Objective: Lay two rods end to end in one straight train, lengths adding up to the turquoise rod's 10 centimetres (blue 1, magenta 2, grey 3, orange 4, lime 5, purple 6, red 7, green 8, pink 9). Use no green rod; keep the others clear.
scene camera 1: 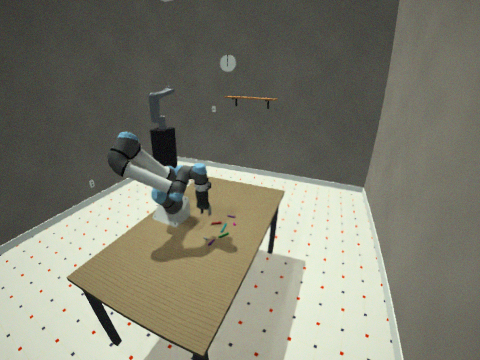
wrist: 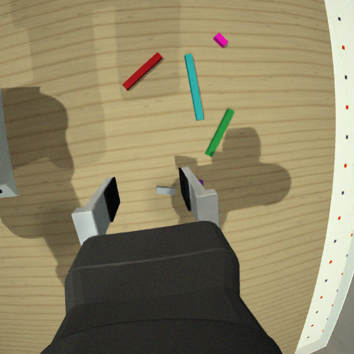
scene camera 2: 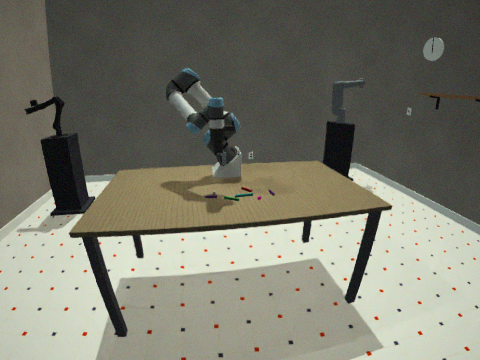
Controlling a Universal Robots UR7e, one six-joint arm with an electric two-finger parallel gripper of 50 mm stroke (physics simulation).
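Frame: origin at the arm's base, x ahead, y left, z up, level; metres.
Where they show: gripper, fingertip midpoint: [scene camera 1: 205,213] [scene camera 2: 223,163]; arm's base at its link origin: [scene camera 1: 173,204] [scene camera 2: 229,158].
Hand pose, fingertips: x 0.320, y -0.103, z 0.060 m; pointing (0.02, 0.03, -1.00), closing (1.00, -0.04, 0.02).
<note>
Things, the pixels of their centre, and the offset from my fingertips. Level surfaces: height alone.
- grey rod at the middle of its body: [scene camera 2: 214,192] [scene camera 1: 205,238] dx +0.017, dy -0.056, dz -0.158 m
- red rod at the middle of its body: [scene camera 2: 246,189] [scene camera 1: 216,223] dx +0.013, dy +0.128, dz -0.158 m
- turquoise rod at the middle of its body: [scene camera 2: 243,195] [scene camera 1: 223,228] dx +0.085, dy +0.094, dz -0.158 m
- magenta rod at the middle of its body: [scene camera 2: 259,197] [scene camera 1: 234,224] dx +0.140, dy +0.163, dz -0.158 m
- green rod at the middle of its body: [scene camera 2: 231,198] [scene camera 1: 223,235] dx +0.116, dy +0.019, dz -0.158 m
- wooden table at its surface level: dz -0.164 m
My gripper [scene camera 1: 206,212] [scene camera 2: 223,159] [wrist: 148,185] is open and empty, above the table. The grey rod [scene camera 1: 205,239] [scene camera 2: 214,193] [wrist: 165,190] lies below, seen between the fingers near the right one. A purple rod [scene camera 1: 211,242] [scene camera 2: 211,196] [wrist: 201,183] is mostly hidden by the right finger in the wrist view. The red rod [scene camera 1: 216,223] [scene camera 2: 246,189] [wrist: 142,71], turquoise rod [scene camera 1: 224,228] [scene camera 2: 244,195] [wrist: 194,87] and magenta rod [scene camera 1: 234,224] [scene camera 2: 259,198] [wrist: 220,40] lie apart. Another purple rod [scene camera 1: 231,216] [scene camera 2: 271,192] lies beyond the magenta one.
The green rod [scene camera 1: 223,235] [scene camera 2: 231,198] [wrist: 219,132] lies diagonally between the turquoise rod and the nearer purple rod. The rods lie on the wooden table [scene camera 1: 165,285] [scene camera 2: 150,215] [wrist: 280,100]. The white arm base [scene camera 1: 172,215] [scene camera 2: 227,170] stands at its back edge.
</note>
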